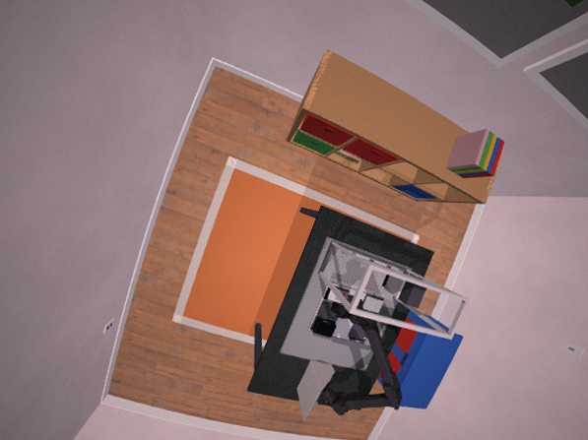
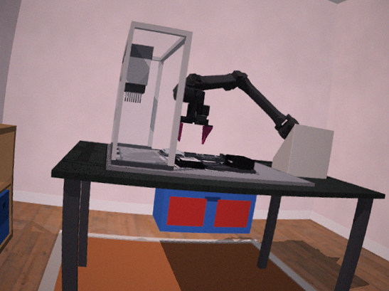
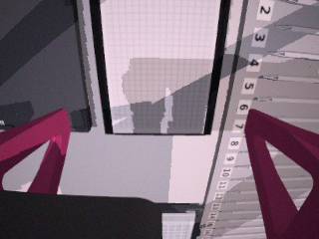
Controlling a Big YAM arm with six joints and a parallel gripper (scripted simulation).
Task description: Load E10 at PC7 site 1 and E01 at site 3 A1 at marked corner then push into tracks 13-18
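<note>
Now: the 384-well plate E10 80 mm below my hand. Round my hand: plate carrier PC7: 260 mm to the right, 100 mm behind, 80 mm below; then dark nest: 90 mm below; then white 96-well plate E01: 260 mm to the right, 80 mm below.
</note>
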